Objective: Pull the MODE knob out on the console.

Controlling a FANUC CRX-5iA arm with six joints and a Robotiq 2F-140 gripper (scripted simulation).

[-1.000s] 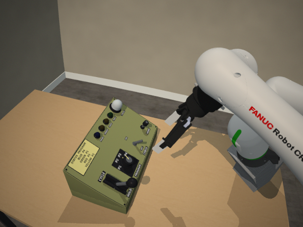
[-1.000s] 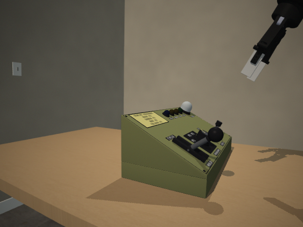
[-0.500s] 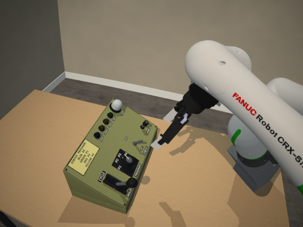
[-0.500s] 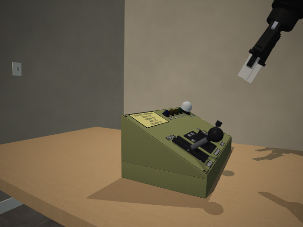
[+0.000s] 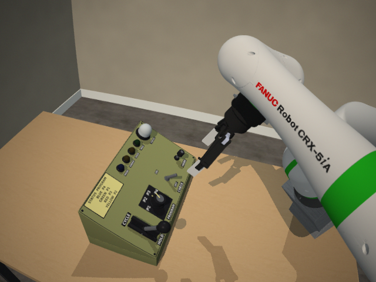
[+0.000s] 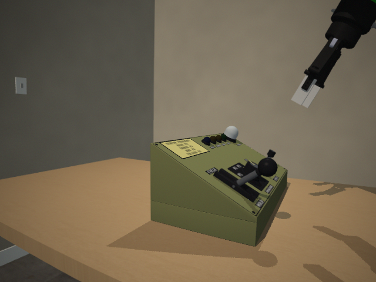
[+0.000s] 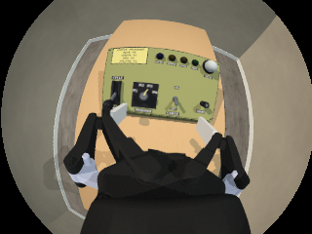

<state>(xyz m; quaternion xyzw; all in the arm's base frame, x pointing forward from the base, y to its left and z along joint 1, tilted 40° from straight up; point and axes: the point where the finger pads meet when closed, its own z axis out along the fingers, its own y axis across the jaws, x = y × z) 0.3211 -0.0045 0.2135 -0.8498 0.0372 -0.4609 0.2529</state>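
My gripper is now 18 cm above the mode knob, 15 cm to the left of it and 15 cm short of it. The rest, counted from my hand: grey toggle (18 cm below, 12 cm ahead, 3 cm to the right); olive console (20 cm below, 14 cm ahead, 4 cm to the left); program selector (18 cm below, 10 cm ahead, 9 cm to the left).
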